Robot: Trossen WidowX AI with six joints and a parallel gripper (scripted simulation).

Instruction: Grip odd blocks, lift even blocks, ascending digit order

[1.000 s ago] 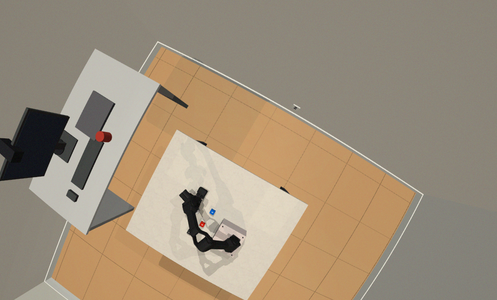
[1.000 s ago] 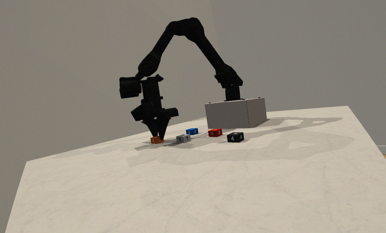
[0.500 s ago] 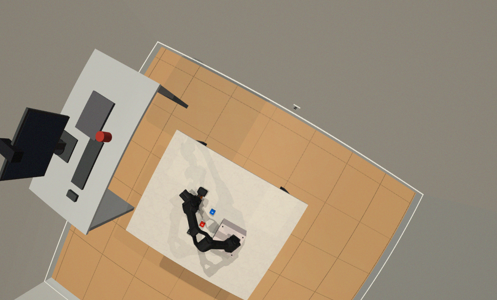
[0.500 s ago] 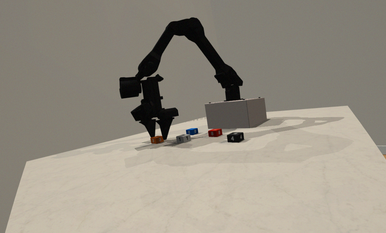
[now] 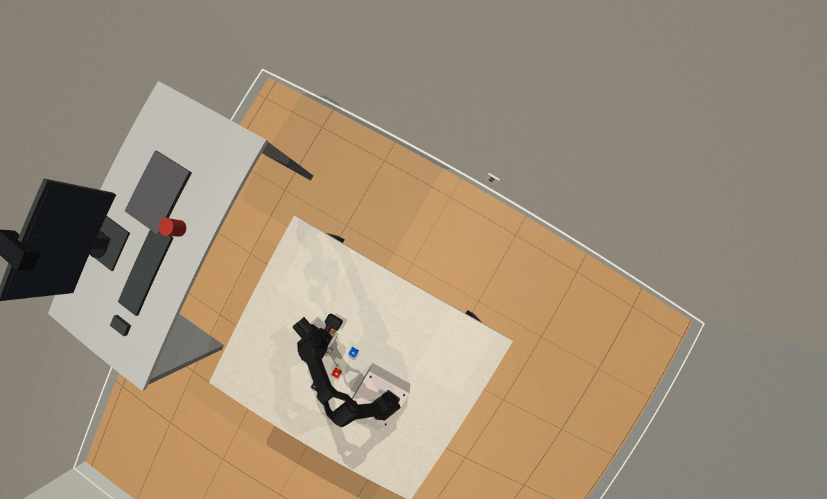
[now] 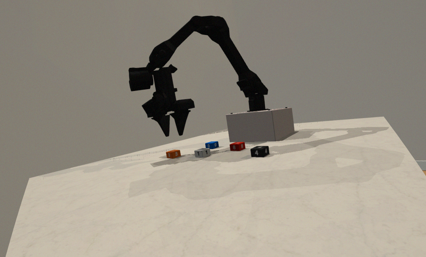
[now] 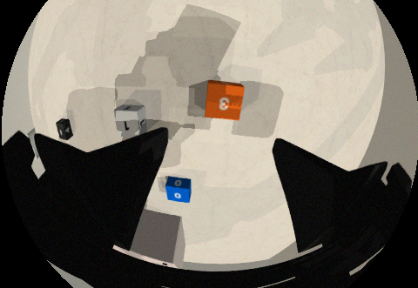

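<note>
Right now the orange block is 5 cm below my gripper tip and 1 cm ahead of it. The rest, counted from my gripper tip: blue block: 12 cm behind, 5 cm below, 2 cm to the left; white block: 9 cm to the left, 5 cm below, 3 cm behind; red block: 15 cm to the left, 13 cm behind, 5 cm below.
</note>
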